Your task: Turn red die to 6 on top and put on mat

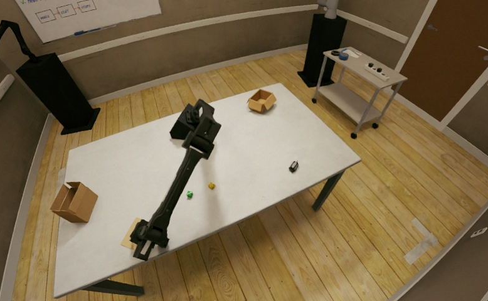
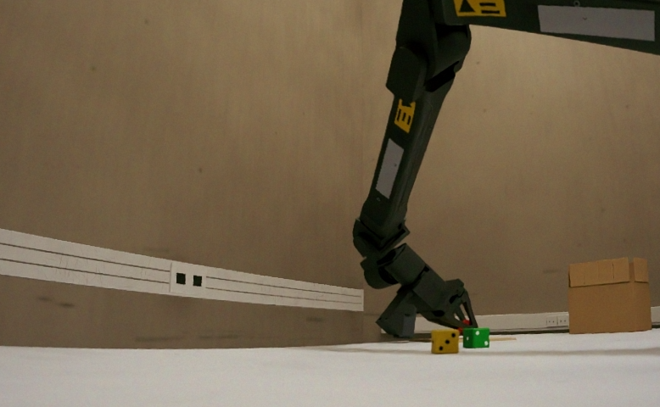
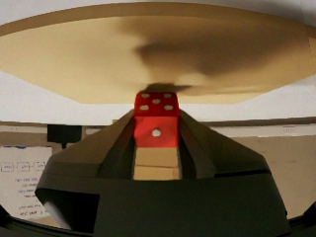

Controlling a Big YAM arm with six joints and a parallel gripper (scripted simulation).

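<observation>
Now: hand right at the red die. Round my hand: tan mat (1 cm ahead, 1 cm to the left, 2 cm below); green die (16 cm behind, 26 cm to the left, 1 cm below); cardboard box (18 cm behind, 32 cm to the right, 4 cm above).
</observation>
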